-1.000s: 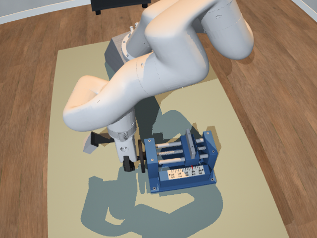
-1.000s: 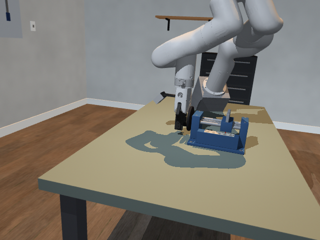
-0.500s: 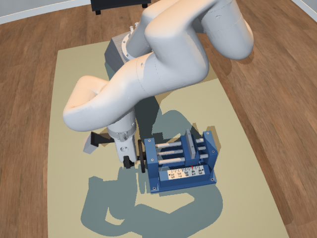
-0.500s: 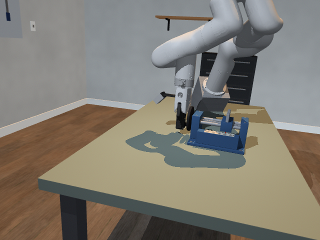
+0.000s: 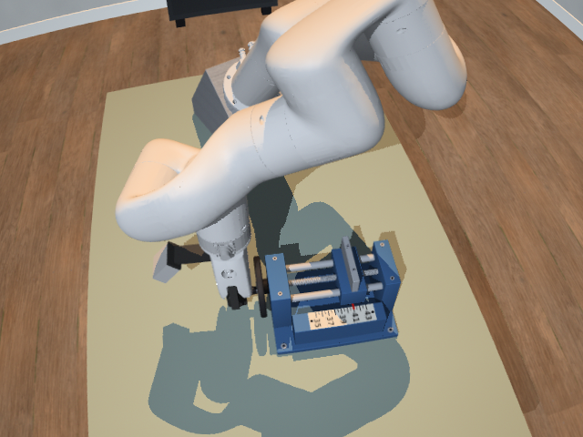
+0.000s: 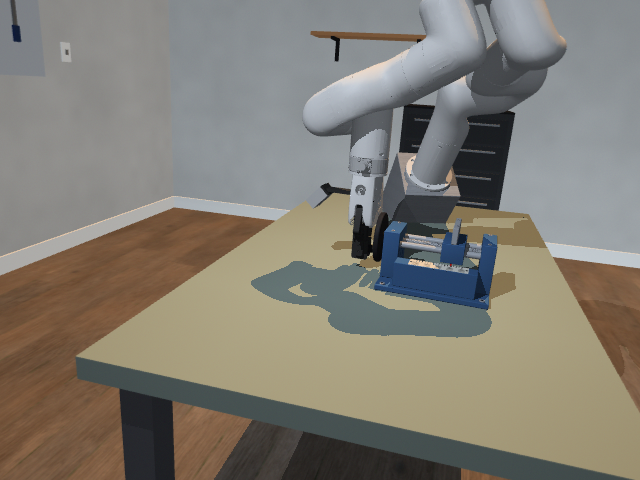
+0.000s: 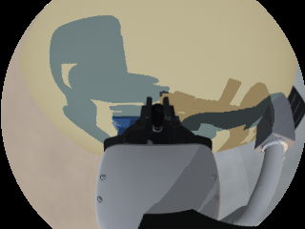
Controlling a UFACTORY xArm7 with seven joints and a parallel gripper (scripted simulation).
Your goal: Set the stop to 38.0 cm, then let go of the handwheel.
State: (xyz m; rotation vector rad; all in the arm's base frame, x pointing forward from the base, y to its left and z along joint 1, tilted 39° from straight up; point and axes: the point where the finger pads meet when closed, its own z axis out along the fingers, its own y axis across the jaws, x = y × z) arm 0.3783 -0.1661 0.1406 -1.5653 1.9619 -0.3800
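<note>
Right now the handwheel is 2 cm to the left of my hand, 1 cm ahead of it and 1 cm above it. From my hand the other things lie so: stop plate 17 cm to the left, 6 cm ahead, 5 cm above.
</note>
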